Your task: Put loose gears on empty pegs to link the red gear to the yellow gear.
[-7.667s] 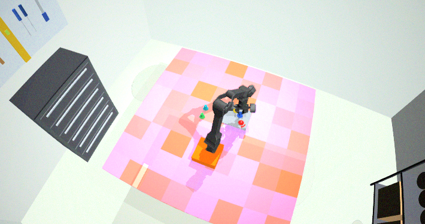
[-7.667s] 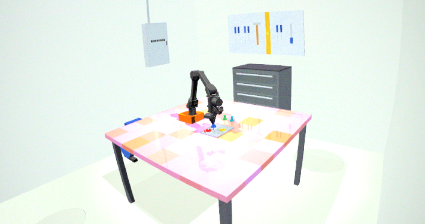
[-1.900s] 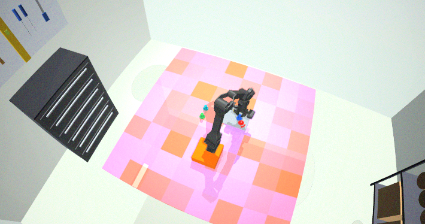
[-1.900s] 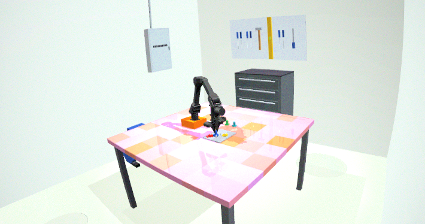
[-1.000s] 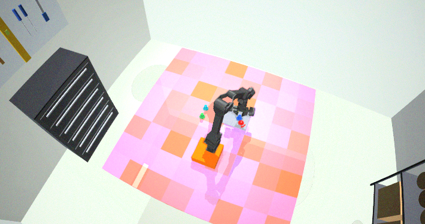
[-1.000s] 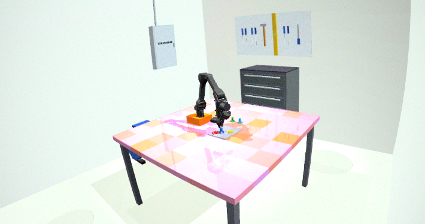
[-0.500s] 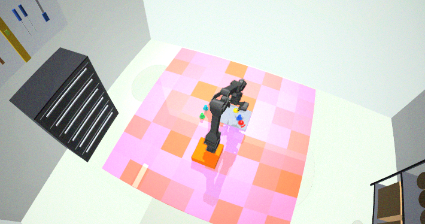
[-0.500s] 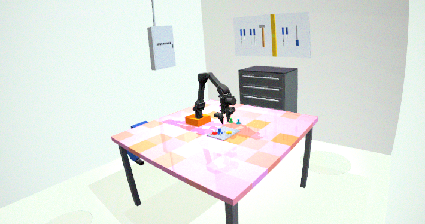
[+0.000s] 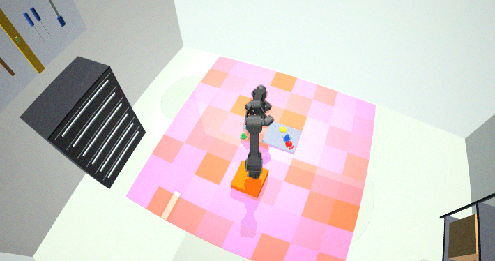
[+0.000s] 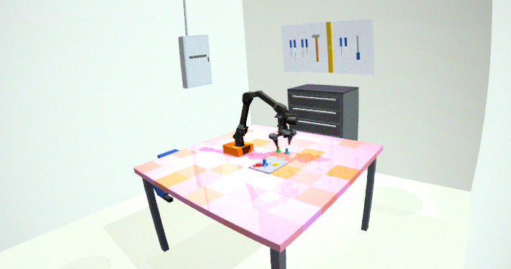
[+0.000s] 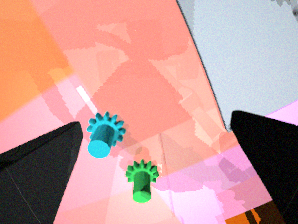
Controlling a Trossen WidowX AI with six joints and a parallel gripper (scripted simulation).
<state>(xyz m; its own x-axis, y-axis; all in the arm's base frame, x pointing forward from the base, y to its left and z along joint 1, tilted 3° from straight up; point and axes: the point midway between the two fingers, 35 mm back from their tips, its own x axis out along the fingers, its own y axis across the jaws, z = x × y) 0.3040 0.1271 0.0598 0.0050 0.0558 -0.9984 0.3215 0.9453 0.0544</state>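
Now: the cyan gear 6 cm to the left of my gripper tip, 6 cm below it and 2 cm behind it. Also, from my gripper tip: yellow gear 14 cm to the right, 6 cm below, 6 cm ahead; then blue gear 19 cm to the right, 5 cm below, 1 cm ahead; then small green gear 10 cm behind, 6 cm below, 5 cm to the left.
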